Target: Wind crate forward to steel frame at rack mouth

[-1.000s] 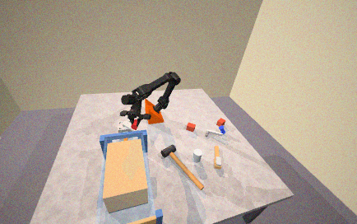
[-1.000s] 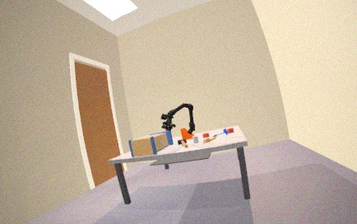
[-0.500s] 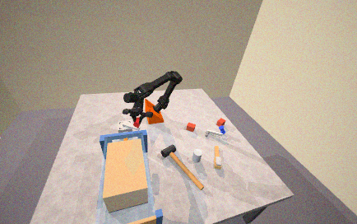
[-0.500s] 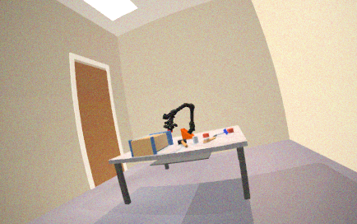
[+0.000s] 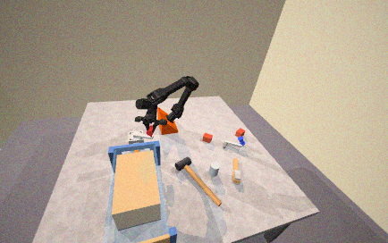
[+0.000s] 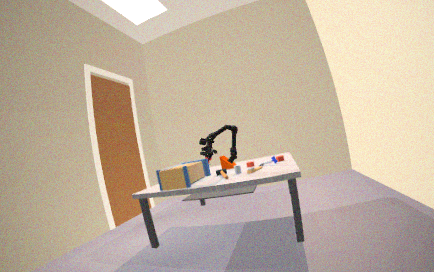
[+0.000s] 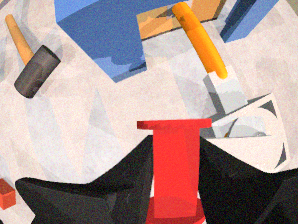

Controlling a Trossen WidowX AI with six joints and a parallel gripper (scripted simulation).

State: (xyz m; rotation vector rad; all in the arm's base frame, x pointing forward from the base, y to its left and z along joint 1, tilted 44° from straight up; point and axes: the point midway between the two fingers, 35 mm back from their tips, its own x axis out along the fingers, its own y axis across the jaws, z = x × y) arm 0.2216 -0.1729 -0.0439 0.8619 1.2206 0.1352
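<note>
My gripper tip is 3 cm to the left of the red-handled winch handle, 3 cm past it and 3 cm above it. Round my gripper tip: red grip 1 cm to the left, 1 cm behind; frame 11 cm ahead, 9 cm to the right, 3 cm below; grey hand winch 10 cm to the right, 10 cm below, 7 cm behind.
</note>
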